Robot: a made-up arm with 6 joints.
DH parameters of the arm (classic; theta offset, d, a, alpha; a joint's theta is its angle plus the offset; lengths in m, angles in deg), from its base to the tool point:
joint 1: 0 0.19 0.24 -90
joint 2: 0 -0.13 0.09 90
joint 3: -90 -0.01 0.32 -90
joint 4: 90 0.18 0.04 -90
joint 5: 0 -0.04 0.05 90
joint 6: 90 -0.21 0.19 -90
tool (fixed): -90 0.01 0 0
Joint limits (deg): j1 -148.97..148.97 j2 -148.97..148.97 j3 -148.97..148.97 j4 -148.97..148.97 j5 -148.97..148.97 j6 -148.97..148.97
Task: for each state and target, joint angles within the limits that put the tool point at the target. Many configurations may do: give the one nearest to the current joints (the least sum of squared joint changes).
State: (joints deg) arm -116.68 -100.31 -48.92 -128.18 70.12 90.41
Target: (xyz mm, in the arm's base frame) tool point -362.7 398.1 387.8
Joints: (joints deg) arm -148.97 -122.13 -43.06 -114.88 109.84 96.66
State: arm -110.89 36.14 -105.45 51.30 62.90 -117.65
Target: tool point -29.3 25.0 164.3
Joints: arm -106.52 26.46 -83.48 60.92 39.65 -110.95
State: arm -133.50 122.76 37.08 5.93 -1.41 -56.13
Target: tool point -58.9 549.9 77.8
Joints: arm -148.97 127.47 30.51 -26.75 -19.09 -79.76
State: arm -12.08 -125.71 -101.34 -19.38 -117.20 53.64
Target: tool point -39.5 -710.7 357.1
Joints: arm -48.11 -148.45 -66.53 -23.07 -134.41 50.91
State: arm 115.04 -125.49 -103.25 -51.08 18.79 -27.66
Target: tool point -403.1 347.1 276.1
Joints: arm 130.63 -148.97 -119.71 -44.88 3.35 -33.97
